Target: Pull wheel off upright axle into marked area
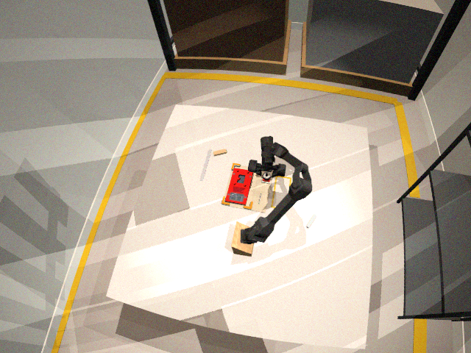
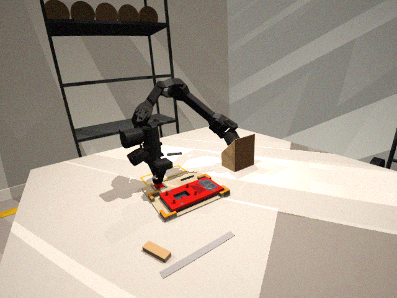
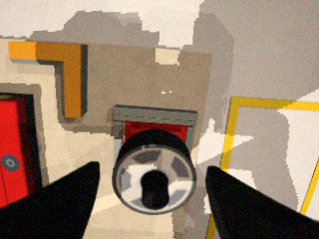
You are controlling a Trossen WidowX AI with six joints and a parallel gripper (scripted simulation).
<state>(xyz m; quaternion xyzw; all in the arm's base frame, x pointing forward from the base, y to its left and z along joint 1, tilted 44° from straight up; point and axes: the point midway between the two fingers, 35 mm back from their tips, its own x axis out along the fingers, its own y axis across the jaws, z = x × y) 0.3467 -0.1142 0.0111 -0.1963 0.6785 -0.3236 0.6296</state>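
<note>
Right now my gripper tip is right at the wheel. Also, from my gripper tip: wooden block: 17 cm ahead, 27 cm to the left, 3 cm below; grey strip: 9 cm ahead, 34 cm to the left, 4 cm below.
</note>
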